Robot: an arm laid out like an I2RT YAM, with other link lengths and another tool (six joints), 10 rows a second.
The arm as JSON. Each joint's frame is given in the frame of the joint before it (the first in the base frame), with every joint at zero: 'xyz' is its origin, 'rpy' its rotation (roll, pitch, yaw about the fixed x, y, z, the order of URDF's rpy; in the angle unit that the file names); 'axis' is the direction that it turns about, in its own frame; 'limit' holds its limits. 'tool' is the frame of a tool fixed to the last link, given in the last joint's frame.
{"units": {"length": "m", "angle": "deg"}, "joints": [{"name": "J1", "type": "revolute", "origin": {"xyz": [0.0, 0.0, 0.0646], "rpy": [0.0, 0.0, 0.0]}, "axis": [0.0, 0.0, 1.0], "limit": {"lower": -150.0, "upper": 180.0}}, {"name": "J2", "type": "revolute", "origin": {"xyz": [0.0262, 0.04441, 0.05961], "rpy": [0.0, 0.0, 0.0]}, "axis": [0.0, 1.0, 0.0], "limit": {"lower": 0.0, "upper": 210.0}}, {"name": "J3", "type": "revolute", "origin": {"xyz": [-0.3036, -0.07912, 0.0], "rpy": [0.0, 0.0, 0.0]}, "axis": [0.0, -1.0, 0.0], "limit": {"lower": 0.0, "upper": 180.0}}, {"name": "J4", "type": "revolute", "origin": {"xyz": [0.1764, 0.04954, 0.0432], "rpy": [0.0, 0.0, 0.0]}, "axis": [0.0, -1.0, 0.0], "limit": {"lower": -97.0, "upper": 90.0}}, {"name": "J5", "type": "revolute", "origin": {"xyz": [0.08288, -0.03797, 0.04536], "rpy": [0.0, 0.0, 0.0]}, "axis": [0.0, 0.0, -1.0], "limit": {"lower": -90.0, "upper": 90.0}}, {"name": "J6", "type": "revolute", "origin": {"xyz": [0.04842, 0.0, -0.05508], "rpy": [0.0, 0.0, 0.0]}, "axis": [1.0, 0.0, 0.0], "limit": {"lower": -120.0, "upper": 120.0}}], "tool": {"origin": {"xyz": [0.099, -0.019, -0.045], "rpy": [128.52, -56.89, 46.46]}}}
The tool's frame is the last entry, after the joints.
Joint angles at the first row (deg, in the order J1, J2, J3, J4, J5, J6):
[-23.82, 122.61, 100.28, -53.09, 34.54, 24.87]
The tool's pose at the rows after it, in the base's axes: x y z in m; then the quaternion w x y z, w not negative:
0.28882, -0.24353, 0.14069, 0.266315, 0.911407, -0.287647, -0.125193
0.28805, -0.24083, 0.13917, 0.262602, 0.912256, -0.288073, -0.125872
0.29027, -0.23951, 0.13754, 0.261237, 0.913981, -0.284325, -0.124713
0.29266, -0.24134, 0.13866, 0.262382, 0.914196, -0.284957, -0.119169
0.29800, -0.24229, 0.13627, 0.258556, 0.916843, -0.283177, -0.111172
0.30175, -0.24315, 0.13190, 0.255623, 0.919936, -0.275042, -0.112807
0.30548, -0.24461, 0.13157, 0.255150, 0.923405, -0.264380, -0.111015
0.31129, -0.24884, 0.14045, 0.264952, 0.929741, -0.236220, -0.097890
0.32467, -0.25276, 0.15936, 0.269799, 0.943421, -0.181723, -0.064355
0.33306, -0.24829, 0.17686, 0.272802, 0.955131, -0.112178, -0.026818
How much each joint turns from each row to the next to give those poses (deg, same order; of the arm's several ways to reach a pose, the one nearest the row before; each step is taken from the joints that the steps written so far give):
[0.00, 0.09, 0.36, -0.87, 0.53, 0.44]
[0.18, -0.18, -0.62, 0.08, -0.35, 0.44]
[0.26, 0.17, -0.09, 0.36, -0.27, -0.17]
[-0.09, 0.01, 0.35, 0.43, 0.00, -0.27]
[0.00, 0.34, 0.18, 1.14, -0.70, -0.35]
[0.00, 0.88, 0.44, 0.44, -0.61, -0.87]
[0.00, 0.36, 0.61, 0.36, -0.53, -1.41]
[0.09, -1.05, 0.27, 1.66, -0.44, -4.30]
[0.09, -2.29, 1.14, 2.38, -3.06, -7.55]
[0.52, -4.03, -2.63, 4.12, -4.40, -8.09]

